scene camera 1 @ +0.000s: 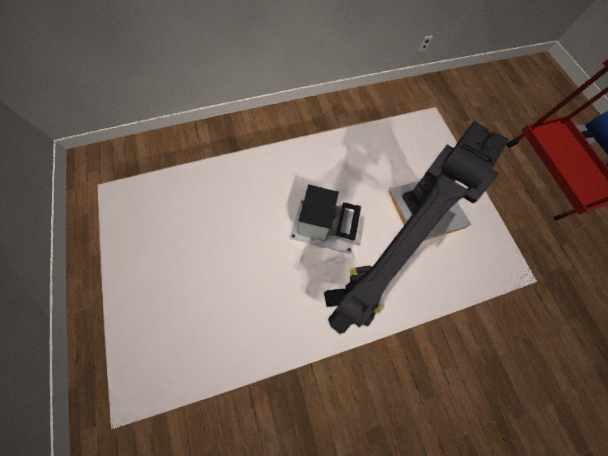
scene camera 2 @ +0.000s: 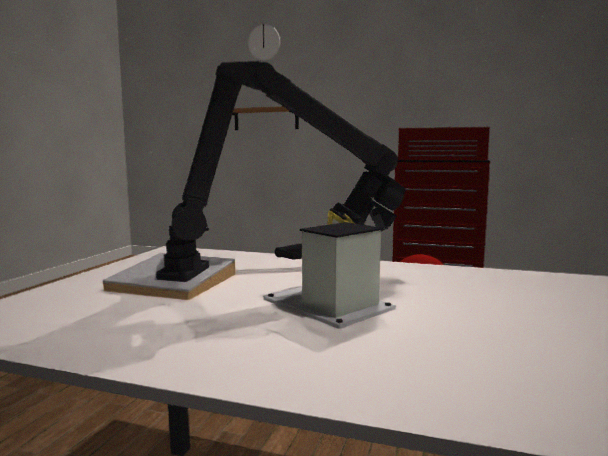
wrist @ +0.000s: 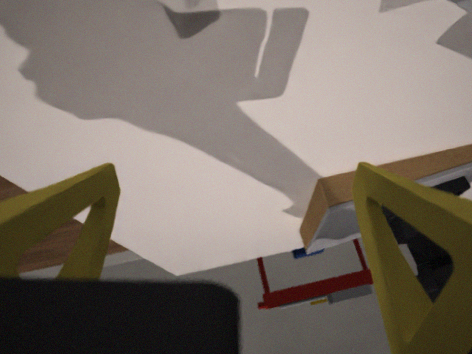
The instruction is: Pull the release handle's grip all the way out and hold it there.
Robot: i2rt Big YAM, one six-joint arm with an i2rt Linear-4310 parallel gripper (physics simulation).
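Observation:
The release handle's grip, a black rectangular loop point(scene camera 1: 355, 222) point(scene camera 2: 288, 251), stands at the right side of a pale green box with a black top point(scene camera 1: 318, 206) point(scene camera 2: 340, 270) in scene camera 1. The box is on a grey base plate point(scene camera 1: 322, 243) point(scene camera 2: 357, 316). A narrow gap shows between grip and box; how far out the grip is, I cannot tell. My gripper point(scene camera 1: 366, 290) point(scene camera 2: 345, 220) point(wrist: 235, 176) is open and empty, above the table on the lower side of the handle in scene camera 1, apart from it. The grip does not show in the wrist view.
The arm's wood-edged grey base board point(scene camera 1: 452, 227) point(scene camera 2: 145, 289) point(wrist: 400, 164) stands to the right of the handle in scene camera 1. The arm reaches high over the white table point(scene camera 1: 200, 280) point(scene camera 2: 475, 350). A red cart point(scene camera 1: 570, 165) and a red tool cabinet point(scene camera 2: 440, 200) stand beyond the table.

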